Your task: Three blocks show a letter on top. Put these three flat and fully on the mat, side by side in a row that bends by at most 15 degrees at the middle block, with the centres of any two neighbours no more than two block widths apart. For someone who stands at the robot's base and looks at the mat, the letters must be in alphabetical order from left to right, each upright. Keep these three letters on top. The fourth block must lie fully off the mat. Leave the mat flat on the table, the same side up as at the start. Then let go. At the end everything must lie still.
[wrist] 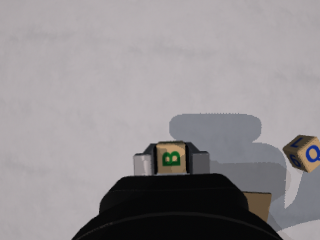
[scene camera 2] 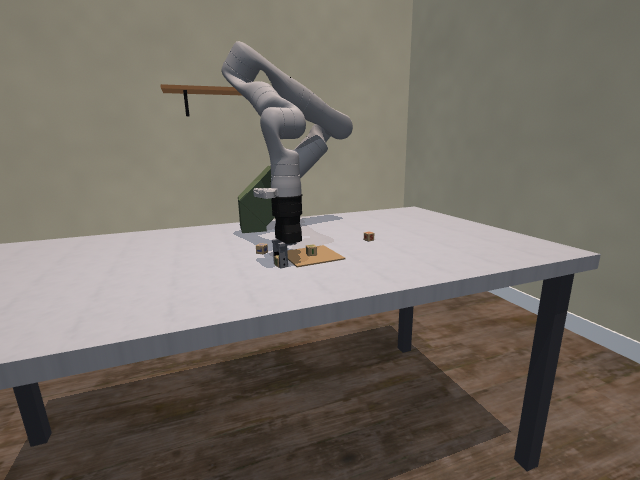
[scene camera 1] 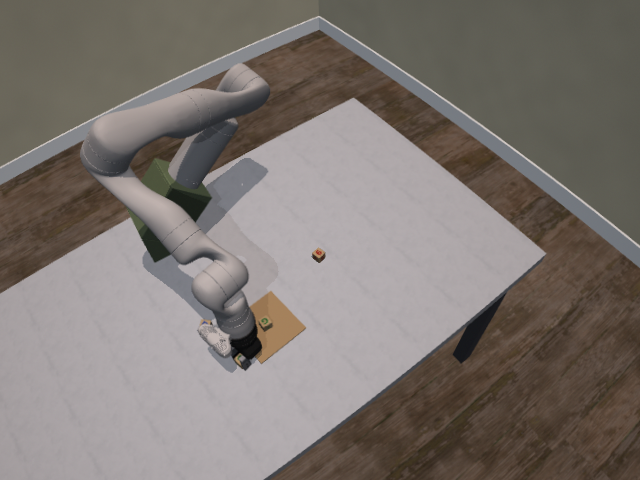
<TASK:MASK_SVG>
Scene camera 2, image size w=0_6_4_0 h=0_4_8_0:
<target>my gripper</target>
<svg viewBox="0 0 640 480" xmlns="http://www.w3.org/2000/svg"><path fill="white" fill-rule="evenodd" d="M302 197L290 199L271 198L272 215L275 216L276 239L272 240L273 259L274 256L279 255L279 268L288 267L287 246L295 245L297 242L302 241L300 226Z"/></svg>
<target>tan mat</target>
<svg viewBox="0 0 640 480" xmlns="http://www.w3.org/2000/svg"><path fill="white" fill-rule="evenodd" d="M346 258L324 245L316 246L317 255L308 256L306 248L287 250L288 260L296 267L339 261Z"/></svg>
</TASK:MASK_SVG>
